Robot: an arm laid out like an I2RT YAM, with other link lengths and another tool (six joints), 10 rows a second.
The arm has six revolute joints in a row. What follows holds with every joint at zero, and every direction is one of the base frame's.
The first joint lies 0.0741 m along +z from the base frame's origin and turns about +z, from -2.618 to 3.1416 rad.
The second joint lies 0.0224 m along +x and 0.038 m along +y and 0.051 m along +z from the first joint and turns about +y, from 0 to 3.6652 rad.
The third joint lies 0.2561 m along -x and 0.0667 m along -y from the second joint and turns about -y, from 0 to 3.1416 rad.
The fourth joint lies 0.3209 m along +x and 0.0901 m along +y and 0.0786 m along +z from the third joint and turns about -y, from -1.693 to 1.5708 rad.
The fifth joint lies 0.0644 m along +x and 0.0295 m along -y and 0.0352 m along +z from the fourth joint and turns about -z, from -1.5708 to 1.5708 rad.
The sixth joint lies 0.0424 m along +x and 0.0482 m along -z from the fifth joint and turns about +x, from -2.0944 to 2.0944 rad.
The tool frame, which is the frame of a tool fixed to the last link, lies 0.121 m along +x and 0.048 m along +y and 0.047 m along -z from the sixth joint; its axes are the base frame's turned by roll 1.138, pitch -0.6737 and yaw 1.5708 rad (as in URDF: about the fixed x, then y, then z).
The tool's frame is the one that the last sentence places.
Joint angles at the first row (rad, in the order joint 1, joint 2, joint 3, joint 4, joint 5, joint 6):
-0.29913 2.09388 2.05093 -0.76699 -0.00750 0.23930
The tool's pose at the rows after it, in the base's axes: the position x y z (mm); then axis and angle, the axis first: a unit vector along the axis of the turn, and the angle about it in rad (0 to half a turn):
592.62 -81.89 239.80 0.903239 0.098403 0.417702 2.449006
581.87 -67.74 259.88 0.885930 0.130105 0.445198 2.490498
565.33 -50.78 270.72 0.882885 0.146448 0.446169 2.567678
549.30 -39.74 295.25 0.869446 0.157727 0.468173 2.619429
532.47 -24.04 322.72 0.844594 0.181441 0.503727 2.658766
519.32 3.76 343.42 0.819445 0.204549 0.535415 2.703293
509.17 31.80 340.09 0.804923 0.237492 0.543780 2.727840
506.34 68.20 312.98 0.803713 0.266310 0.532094 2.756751
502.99 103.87 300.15 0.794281 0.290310 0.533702 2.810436
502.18 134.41 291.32 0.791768 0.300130 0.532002 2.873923
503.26 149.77 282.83 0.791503 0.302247 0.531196 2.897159
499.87 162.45 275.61 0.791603 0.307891 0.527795 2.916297
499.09 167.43 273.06 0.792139 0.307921 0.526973 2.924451
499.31 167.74 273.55 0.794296 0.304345 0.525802 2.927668
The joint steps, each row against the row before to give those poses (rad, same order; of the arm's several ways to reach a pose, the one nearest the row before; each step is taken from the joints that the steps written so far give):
-0.01074 -0.04579 -0.01228 0.01075 -0.07360 0.00000
0.00001 -0.04448 -0.01224 -0.00923 -0.07673 -0.04884
0.00000 -0.03235 -0.00916 -0.05663 -0.07668 -0.00945
-0.00921 -0.05363 -0.01219 -0.02467 -0.07809 -0.01534
0.00000 -0.06597 -0.02308 0.00003 -0.08123 -0.03516
0.03047 -0.05982 -0.03370 0.01837 -0.05997 -0.01087
0.04911 -0.03994 -0.05516 0.01521 -0.01100 -0.02914
0.07976 -0.01388 -0.08432 0.03835 0.03057 0.00001
0.06753 0.00290 -0.03851 0.03228 -0.01216 0.00910
0.05373 0.02151 -0.01072 0.02298 -0.02147 0.03369
0.02918 0.00923 -0.01993 0.03066 0.00000 0.02303
0.02453 0.00009 -0.02148 0.01393 0.00000 0.01088
0.00931 0.00000 -0.00932 0.00923 0.00000 0.00920
-0.00001 0.00001 0.00003 -0.00002 -0.00001 0.00920

